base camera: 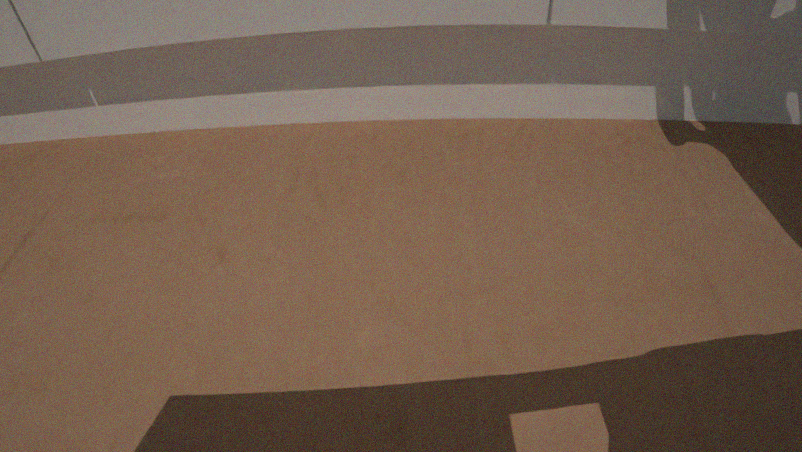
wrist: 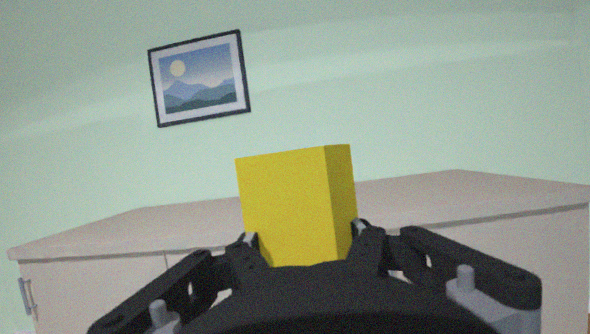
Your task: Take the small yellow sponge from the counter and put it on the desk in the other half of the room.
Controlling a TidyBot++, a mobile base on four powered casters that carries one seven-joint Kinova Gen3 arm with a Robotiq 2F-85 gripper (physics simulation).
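Places are measured from the arm's base along level axes (x ahead, y left, z up), in millimetres.
Where they show: gripper, fingertip midpoint: (wrist: 303,231).
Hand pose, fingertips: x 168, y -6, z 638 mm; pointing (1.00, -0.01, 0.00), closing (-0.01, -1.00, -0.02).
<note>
Each offset is from my fingertips to the top centre of the thing. "*": to the spot under its first point. Level surfaces: height alone.
The small yellow sponge @[14 mm back, 0 mm left, 60 mm up] (wrist: 290,205) is upright between the fingertips in the wrist view. My gripper (wrist: 303,231) is shut on it, with one finger on each side. The pale counter @[125 mm down] (wrist: 430,192) shows behind the sponge and lower in the wrist view, apart from it. The desk does not show in either view. The gripper does not show in the base camera view.
In the base camera view, a pale cabinet front @[* 439 mm ahead, 45 mm left, 862 mm down] (base camera: 336,11) with a grey band under it stands at the far edge of the brown floor @[1035 mm down] (base camera: 393,235). Dark shadows lie on the floor. A framed picture (wrist: 200,82) hangs on the green wall (wrist: 425,110) behind the counter.
</note>
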